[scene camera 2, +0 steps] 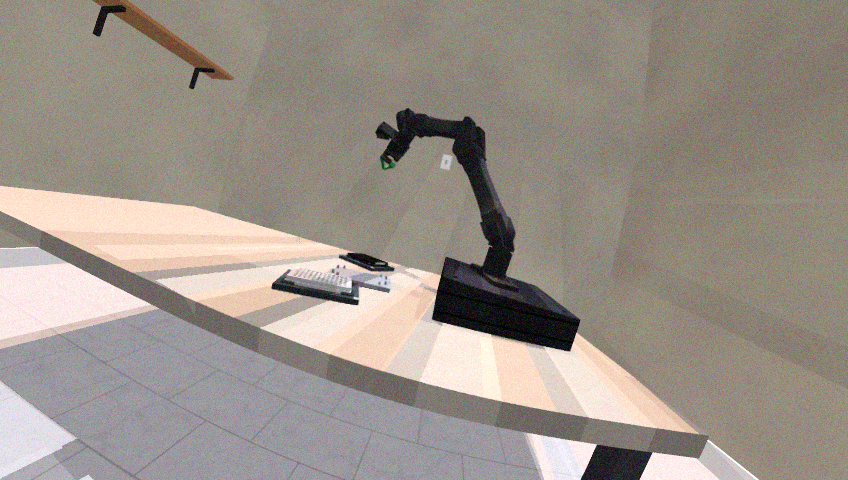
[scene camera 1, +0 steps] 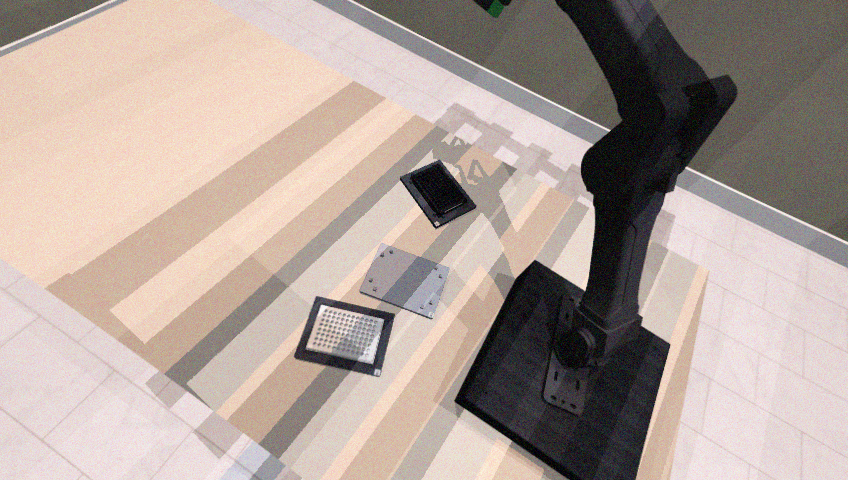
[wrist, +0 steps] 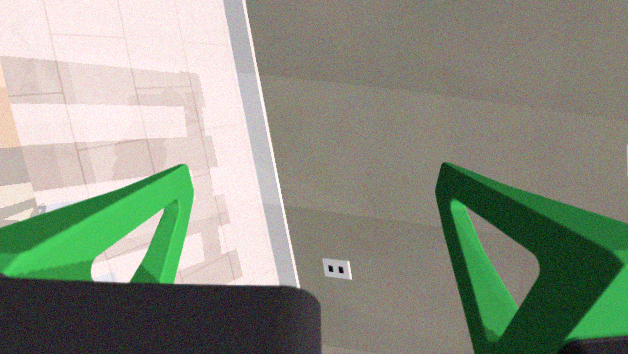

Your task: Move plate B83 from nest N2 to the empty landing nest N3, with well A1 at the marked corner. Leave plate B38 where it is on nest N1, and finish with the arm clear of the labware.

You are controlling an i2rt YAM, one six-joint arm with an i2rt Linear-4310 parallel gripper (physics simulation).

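A white well plate (scene camera 1: 345, 334) (scene camera 2: 318, 280) sits flat in a black nest (scene camera 1: 304, 344) (scene camera 2: 315, 294). A black plate (scene camera 1: 439, 189) (scene camera 2: 367, 259) sits in another black nest (scene camera 1: 436, 222) (scene camera 2: 386, 267). Between them lies a grey nest (scene camera 1: 404, 279) (scene camera 2: 374, 281) with small pins and no plate on it, the empty landing nest N3. The plate and nest markings are too small to read, so I cannot tell which plate is B83. My gripper (scene camera 2: 387, 162) (wrist: 314, 177) is open and empty, high above the table and well away from the plates; part of a green finger shows at the top of scene camera 1.
The arm's black base block (scene camera 1: 505, 380) (scene camera 2: 505, 312) stands on the striped wooden table (scene camera 1: 148, 148) (scene camera 2: 476, 380), beside the nests. A wooden wall shelf (scene camera 2: 172, 44) is at the upper left. A wall socket (wrist: 337, 269) shows beyond the fingers in the wrist view.
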